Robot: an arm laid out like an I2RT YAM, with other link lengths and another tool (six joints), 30 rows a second.
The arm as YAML. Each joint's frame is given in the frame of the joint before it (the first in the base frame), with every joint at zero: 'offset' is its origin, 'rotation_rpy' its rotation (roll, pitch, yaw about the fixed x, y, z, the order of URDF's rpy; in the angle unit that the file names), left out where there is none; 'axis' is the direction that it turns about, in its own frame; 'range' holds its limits. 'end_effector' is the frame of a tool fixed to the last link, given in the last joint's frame.
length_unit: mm
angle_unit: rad
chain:
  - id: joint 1
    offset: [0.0, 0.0, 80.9]
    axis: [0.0, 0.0, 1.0]
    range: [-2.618, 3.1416]
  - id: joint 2
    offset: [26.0, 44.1, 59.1]
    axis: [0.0, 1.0, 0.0]
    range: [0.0, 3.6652]
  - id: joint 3
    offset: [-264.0, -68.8, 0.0]
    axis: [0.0, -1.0, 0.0]
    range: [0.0, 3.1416]
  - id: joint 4
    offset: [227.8, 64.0, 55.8]
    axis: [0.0, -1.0, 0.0]
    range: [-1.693, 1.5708]
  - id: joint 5
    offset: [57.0, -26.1, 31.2]
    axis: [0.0, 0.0, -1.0]
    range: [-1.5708, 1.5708]
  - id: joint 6
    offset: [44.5, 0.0, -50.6]
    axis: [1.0, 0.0, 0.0]
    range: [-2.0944, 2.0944]
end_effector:
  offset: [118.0, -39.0, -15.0]
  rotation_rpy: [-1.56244, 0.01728, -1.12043]
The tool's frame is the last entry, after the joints.
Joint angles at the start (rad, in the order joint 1, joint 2, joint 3, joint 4, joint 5, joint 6):
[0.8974, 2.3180, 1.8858, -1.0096, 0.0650, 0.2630]
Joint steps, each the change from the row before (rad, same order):
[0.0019, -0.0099, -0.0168, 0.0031, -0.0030, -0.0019]
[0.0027, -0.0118, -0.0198, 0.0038, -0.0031, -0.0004]
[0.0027, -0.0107, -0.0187, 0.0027, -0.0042, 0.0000]
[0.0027, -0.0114, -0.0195, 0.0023, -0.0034, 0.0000]
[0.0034, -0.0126, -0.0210, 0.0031, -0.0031, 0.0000]
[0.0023, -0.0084, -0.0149, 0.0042, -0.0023, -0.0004]
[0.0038, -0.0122, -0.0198, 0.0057, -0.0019, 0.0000]
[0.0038, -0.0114, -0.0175, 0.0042, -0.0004, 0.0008]
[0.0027, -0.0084, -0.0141, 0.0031, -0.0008, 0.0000]
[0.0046, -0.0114, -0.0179, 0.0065, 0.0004, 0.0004]
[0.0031, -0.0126, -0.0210, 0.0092, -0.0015, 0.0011]
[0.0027, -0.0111, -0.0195, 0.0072, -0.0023, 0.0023]
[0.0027, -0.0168, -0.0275, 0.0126, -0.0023, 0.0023]
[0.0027, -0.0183, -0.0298, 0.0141, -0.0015, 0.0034]
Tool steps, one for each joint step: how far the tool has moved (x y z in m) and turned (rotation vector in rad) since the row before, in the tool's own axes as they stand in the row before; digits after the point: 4 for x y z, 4 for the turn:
[-0.0006, 0.0031, -0.0004, -0.0057, -0.0021, -0.0017]
[-0.0008, 0.0038, -0.0004, -0.0058, -0.0022, -0.0009]
[-0.0008, 0.0039, -0.0001, -0.0069, -0.0029, 0.0000]
[-0.0007, 0.0041, -0.0003, -0.0071, -0.0020, 0.0001]
[-0.0009, 0.0044, -0.0004, -0.0069, -0.0019, -0.0007]
[-0.0006, 0.0027, 0.0001, -0.0037, -0.0018, -0.0013]
[-0.0010, 0.0036, -0.0002, -0.0037, -0.0017, -0.0025]
[-0.0010, 0.0033, -0.0005, -0.0030, -0.0003, -0.0019]
[-0.0005, 0.0028, -0.0002, -0.0036, -0.0003, -0.0014]
[-0.0011, 0.0030, -0.0002, -0.0017, -0.0001, -0.0038]
[-0.0007, 0.0032, -0.0001, -0.0005, -0.0020, -0.0019]
[-0.0005, 0.0035, 0.0001, -0.0018, -0.0022, 0.0004]
[-0.0004, 0.0042, -0.0002, 0.0009, -0.0030, -0.0008]
[-0.0002, 0.0044, -0.0004, 0.0022, -0.0025, -0.0002]

